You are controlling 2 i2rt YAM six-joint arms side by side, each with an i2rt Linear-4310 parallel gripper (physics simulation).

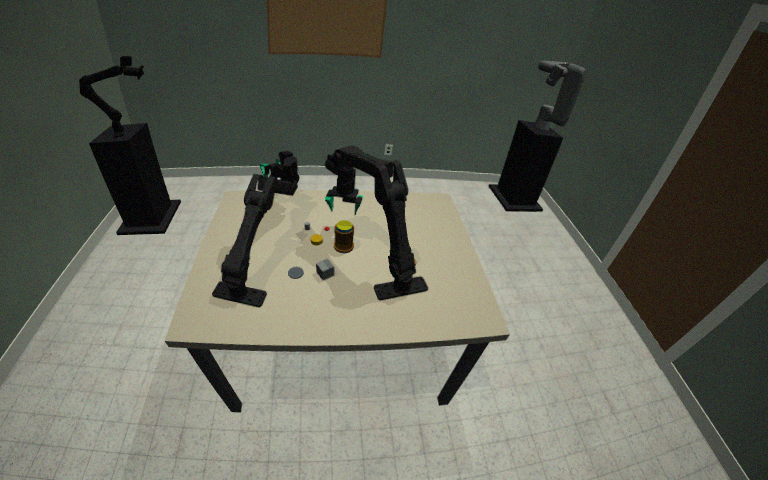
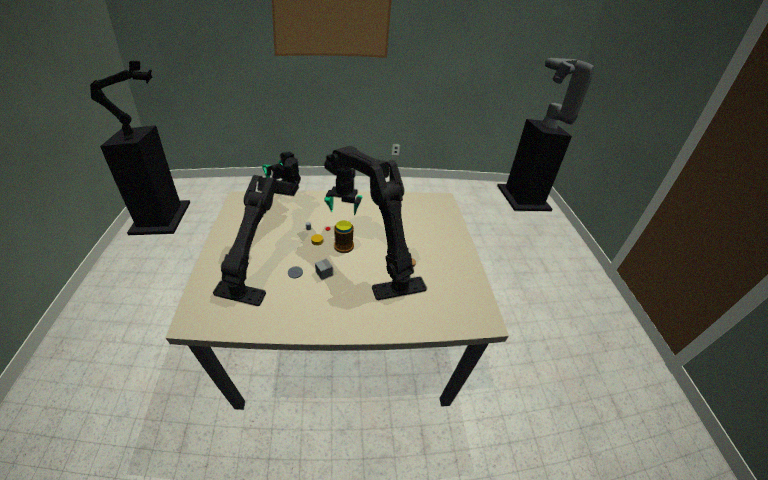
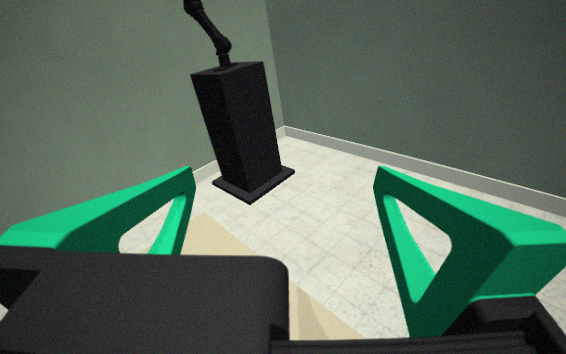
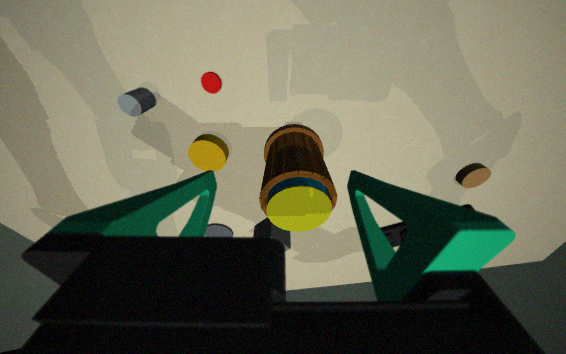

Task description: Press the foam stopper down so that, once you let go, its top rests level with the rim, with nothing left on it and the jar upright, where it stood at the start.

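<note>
The brown jar (image 1: 343,240) (image 2: 343,240) (image 4: 296,152) with orange-brown bands stands upright on the table. The foam stopper (image 1: 344,225) (image 2: 343,225) (image 4: 299,209) shows a blue side and a yellow-green top, standing above the jar's rim. Whether the yellow-green part is a separate piece lying on the blue one, I cannot tell. My right gripper (image 1: 344,211) (image 2: 343,211) (image 4: 282,178) is open, pointing down, above and slightly behind the jar, with nothing between its fingers. My left gripper (image 1: 271,165) (image 2: 273,166) (image 3: 284,176) is open and empty, raised at the back left, away from the jar.
Left of the jar lie an orange-yellow disc (image 1: 316,239) (image 4: 207,156), a red disc (image 1: 326,228) (image 4: 211,82) and a small grey cylinder (image 1: 306,225) (image 4: 143,100). Nearer the front are a grey cube (image 1: 325,268) and a flat grey disc (image 1: 295,272). A tan disc (image 4: 475,177) lies by the right arm's base.
</note>
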